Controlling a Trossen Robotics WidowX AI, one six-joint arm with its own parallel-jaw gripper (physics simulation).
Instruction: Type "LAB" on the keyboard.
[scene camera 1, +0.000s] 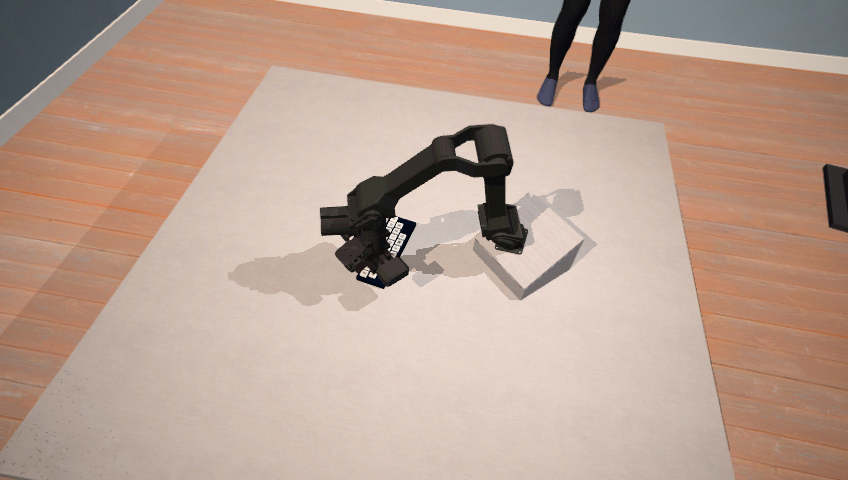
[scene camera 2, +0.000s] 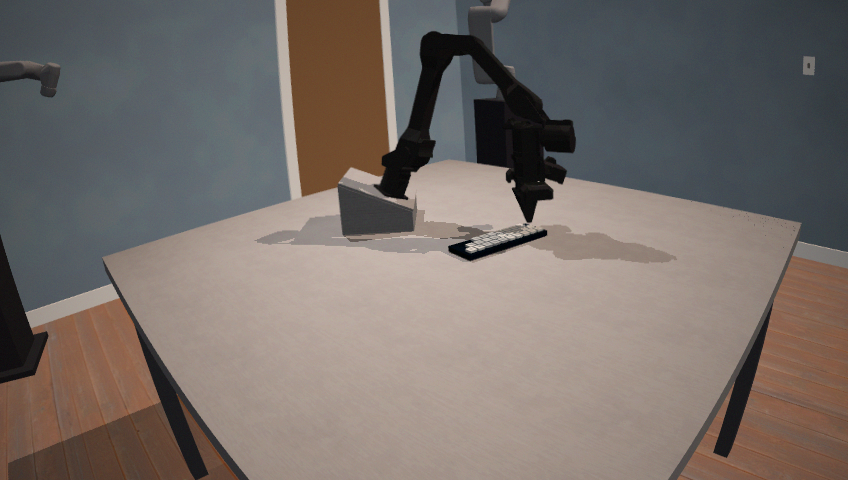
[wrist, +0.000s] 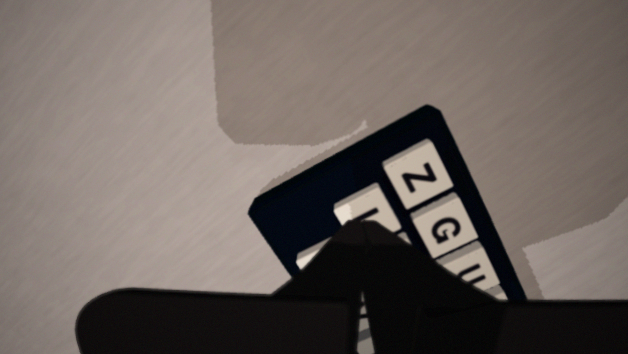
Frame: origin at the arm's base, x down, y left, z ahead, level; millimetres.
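Seen in the pictures: gripper, fingertip midpoint: (scene camera 1: 374, 272) (scene camera 2: 529, 222) (wrist: 360, 234); arm's base, origin of the base link: (scene camera 1: 511, 239) (scene camera 2: 390, 192).
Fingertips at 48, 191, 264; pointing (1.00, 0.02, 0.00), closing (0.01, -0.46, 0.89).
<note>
Offsets run from my fingertips to a thing's top centre, as dx, dy, dz. Level surfaces: height alone.
The dark blue keyboard @(+8, -86, +8) (scene camera 1: 399, 236) (scene camera 2: 505, 239) (wrist: 320, 187) with white keys lies on the table beneath my wrist. My black gripper (scene camera 2: 529, 221) (wrist: 360, 234) is shut and empty, pointing down at the keyboard's far end in the second scene view. In the wrist view its tips overlap the lower part of the L key @(+8, -1, +3) (wrist: 369, 210), at or just above it; contact cannot be told. The Z key @(+8, +6, +23) (wrist: 419, 176), G key @(+8, -14, +24) (wrist: 445, 227) and partly covered U key @(+8, -35, +25) (wrist: 472, 274) show to the right. The A and B keys cannot be made out. My fingertips are hidden in the first scene view.
My arm stands on a grey wedge-shaped base (scene camera 1: 544, 249) (scene camera 2: 376, 215) on the large grey table @(dx +26) (scene camera 1: 357, 386) (scene camera 2: 446, 356). A person's legs (scene camera 1: 609, 35) show beyond the table's far edge. Other robot arms stand in the background of the second scene view.
</note>
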